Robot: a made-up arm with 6 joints.
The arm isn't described. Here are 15 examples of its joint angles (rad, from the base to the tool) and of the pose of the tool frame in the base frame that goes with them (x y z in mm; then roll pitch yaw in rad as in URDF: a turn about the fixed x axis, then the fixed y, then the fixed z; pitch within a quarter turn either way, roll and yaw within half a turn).
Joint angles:
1: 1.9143 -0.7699 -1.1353 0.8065 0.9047 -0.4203
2: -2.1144 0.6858 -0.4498 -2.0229 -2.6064 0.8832
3: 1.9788 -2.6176 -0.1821 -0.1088 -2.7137 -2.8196
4: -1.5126 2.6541 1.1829 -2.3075 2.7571 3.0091
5: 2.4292 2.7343 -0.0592 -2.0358 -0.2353 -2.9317
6: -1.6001 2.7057 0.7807 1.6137 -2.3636 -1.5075
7: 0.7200 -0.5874 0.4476 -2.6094 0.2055 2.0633
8: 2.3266 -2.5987 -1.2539 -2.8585 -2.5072 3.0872
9: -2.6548 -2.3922 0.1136 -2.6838 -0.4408 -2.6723
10: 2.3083 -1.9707 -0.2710 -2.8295 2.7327 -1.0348
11: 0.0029 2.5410 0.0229 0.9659 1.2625 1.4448
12: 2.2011 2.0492 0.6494 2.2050 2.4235 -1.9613
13: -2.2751 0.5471 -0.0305 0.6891 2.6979 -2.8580
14: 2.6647 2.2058 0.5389 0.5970 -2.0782 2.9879
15: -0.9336 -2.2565 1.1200 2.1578 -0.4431 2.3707
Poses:
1: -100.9 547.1 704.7 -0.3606 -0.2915 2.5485
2: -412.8 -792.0 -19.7 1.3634 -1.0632 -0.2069
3: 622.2 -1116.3 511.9 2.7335 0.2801 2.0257
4: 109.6 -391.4 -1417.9 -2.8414 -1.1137 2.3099
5: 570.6 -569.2 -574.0 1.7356 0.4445 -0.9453
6: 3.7 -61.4 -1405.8 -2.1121 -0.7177 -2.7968
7: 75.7 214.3 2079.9 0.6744 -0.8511 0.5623
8: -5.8 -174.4 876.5 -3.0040 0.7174 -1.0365
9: 1329.4 572.7 591.5 2.2983 -0.2312 0.2918
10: 481.6 -712.7 1285.7 -2.0290 1.0378 2.0656
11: -418.4 -74.6 -973.3 -0.4314 0.6650 1.4846
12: -659.5 774.2 -1038.6 1.7743 -0.7420 -1.7429
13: -1001.8 -1025.3 578.5 0.7064 -0.8800 0.4238
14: -493.4 375.0 -1181.7 0.0889 -0.5860 0.1538
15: -966.0 1425.1 -432.2 -1.2456 0.4570 2.6171
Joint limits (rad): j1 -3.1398..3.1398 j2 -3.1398..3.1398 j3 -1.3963..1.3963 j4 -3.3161..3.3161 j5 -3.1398..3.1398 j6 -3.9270..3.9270
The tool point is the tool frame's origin. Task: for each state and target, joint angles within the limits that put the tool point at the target. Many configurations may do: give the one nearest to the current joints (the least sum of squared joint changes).
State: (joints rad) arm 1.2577 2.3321 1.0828 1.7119 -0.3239 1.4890
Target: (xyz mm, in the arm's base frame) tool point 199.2 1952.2 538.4
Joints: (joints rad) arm 1.4590 1.4743 1.3726 1.7247 -0.3239 1.4890
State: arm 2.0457 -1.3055 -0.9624 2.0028 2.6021 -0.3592
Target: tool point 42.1 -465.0 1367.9
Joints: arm 1.7904 -1.8178 -0.6242 2.0566 2.6021 -0.3592
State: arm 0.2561 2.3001 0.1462 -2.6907 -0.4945 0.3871
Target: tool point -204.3 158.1 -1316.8
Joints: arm -0.1635 2.7509 0.7331 -2.8287 -0.4945 0.3871
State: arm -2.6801 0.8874 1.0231 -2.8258 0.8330 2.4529
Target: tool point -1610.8 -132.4 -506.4
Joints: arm -3.1351 1.7509 1.0056 -2.8080 0.8330 2.4529
